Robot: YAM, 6 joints.
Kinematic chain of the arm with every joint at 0, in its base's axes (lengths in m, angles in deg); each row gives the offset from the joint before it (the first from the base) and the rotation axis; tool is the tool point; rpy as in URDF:
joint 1: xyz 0 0 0.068 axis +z
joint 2: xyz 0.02 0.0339 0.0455 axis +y
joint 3: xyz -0.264 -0.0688 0 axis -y
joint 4: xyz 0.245 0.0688 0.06 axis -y
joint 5: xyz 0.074 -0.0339 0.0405 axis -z
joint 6: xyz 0.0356 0 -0.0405 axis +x
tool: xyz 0 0 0 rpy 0 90 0
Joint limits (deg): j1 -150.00..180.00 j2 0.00..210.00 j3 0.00..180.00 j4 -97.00..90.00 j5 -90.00..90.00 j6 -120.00..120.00
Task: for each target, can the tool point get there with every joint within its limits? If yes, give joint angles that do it. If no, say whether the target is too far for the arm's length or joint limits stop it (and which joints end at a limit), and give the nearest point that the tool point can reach.
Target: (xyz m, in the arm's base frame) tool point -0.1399 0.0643 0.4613
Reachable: yes | joints 146.94 45.82 59.35 11.39 -39.10 45.28
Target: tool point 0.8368 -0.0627 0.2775
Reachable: no: too far | nearest point 0.6319 -0.0473 0.2364 | short by 0.210 m
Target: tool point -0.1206 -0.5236 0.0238
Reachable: yes | joints -100.68 153.31 108.98 -7.08 37.14 -42.75
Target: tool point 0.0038 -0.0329 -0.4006
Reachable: no: joint limits stop it (at a limit: joint 2) | nearest point 0.0081 -0.0704 -0.3337 | short by 0.077 m
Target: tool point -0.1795 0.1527 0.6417
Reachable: yes | joints 147.18 110.05 147.28 75.77 60.71 -15.42
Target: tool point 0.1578 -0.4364 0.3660
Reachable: yes | joints -65.87 114.50 99.22 28.41 74.89 -93.69
